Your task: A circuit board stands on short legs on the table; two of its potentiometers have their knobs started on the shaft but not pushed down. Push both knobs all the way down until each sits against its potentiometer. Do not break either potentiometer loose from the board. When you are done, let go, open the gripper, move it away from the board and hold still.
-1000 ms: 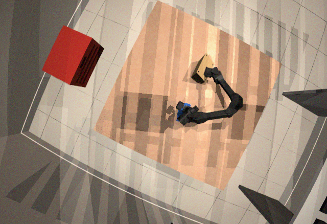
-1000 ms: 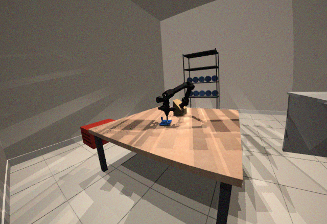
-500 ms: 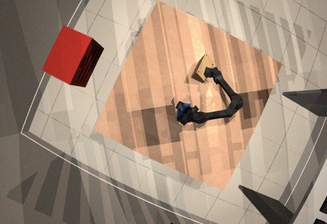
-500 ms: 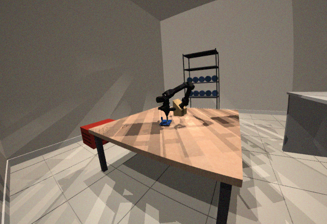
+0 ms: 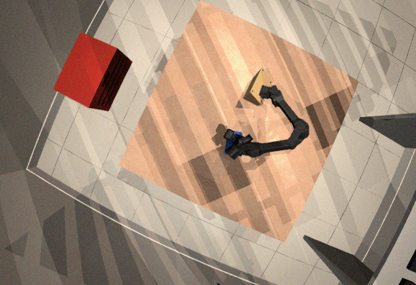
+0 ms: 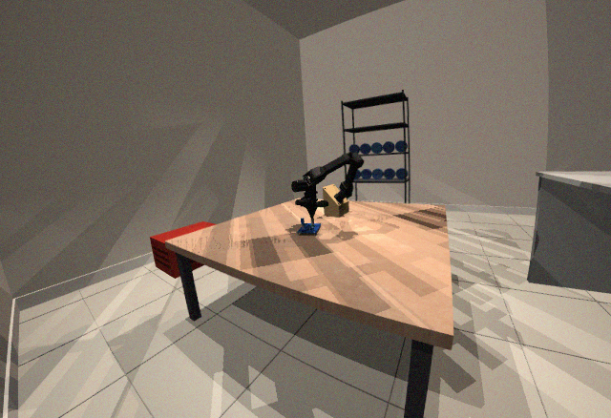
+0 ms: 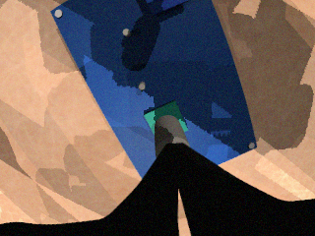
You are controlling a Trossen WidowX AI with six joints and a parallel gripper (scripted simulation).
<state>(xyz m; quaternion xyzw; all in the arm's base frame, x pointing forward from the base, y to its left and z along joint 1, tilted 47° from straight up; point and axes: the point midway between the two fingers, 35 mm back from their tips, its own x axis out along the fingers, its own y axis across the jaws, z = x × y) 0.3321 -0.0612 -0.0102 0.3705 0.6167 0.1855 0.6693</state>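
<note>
My gripper tip is now 2 cm above the grey knob. Also, from my gripper tip: green potentiometer 3 cm below; dark knob 8 cm ahead, 2 cm to the right, 1 cm above.
</note>
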